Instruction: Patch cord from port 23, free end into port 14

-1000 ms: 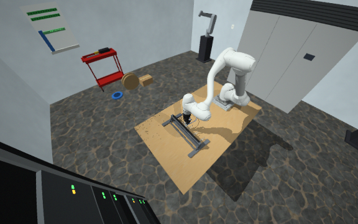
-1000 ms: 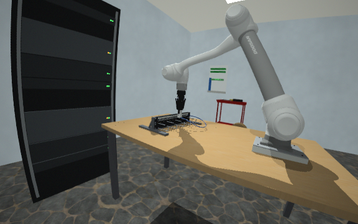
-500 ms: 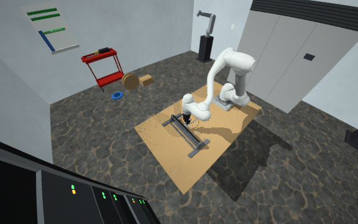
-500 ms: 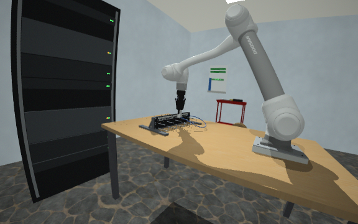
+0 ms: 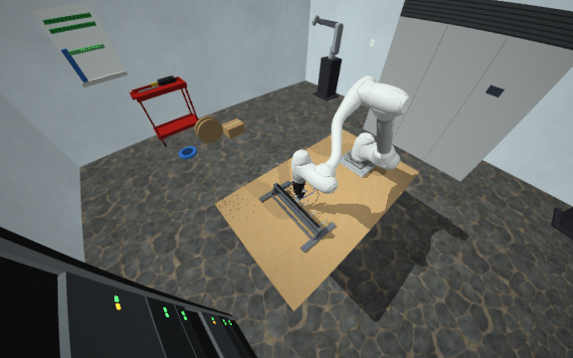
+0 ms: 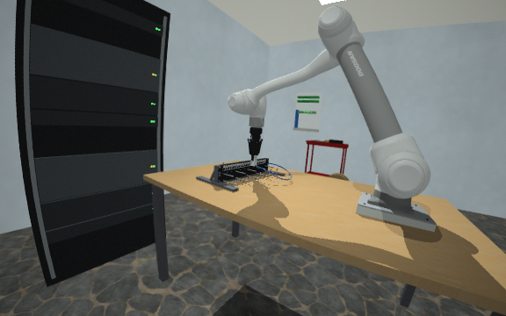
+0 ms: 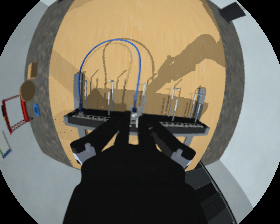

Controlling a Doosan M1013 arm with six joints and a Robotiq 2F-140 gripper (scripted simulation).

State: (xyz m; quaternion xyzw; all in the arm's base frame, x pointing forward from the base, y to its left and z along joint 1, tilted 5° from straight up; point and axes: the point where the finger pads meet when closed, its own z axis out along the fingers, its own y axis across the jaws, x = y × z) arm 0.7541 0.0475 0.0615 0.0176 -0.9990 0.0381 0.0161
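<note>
My gripper is now 3 cm above the free end of patch cord and 1 cm short of it.
</note>
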